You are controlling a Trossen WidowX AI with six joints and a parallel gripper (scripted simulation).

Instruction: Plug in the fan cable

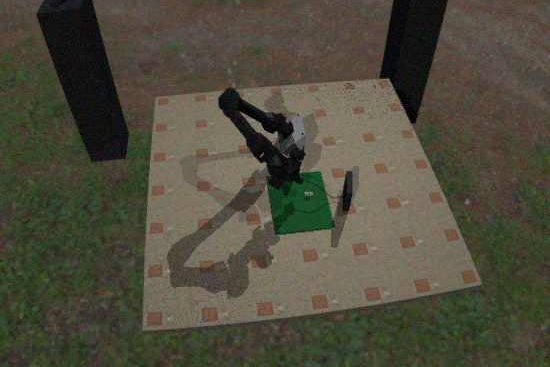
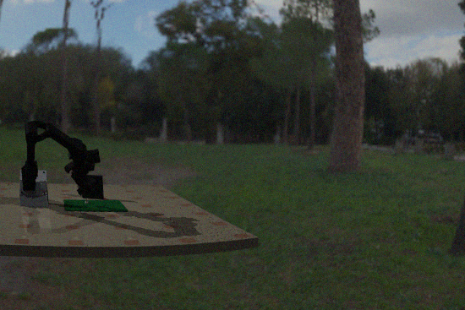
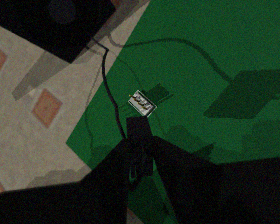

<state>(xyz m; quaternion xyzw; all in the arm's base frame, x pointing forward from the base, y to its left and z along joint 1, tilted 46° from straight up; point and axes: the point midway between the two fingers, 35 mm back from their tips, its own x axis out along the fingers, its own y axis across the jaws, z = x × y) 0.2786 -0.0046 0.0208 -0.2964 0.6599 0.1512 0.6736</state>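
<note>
My gripper tip is 50 mm short of the green board and 100 mm above it. Also, from my gripper tip: dark plug: 10 mm behind, 10 mm below; then black fan: 70 mm ahead, 190 mm to the left, 20 mm below.
</note>
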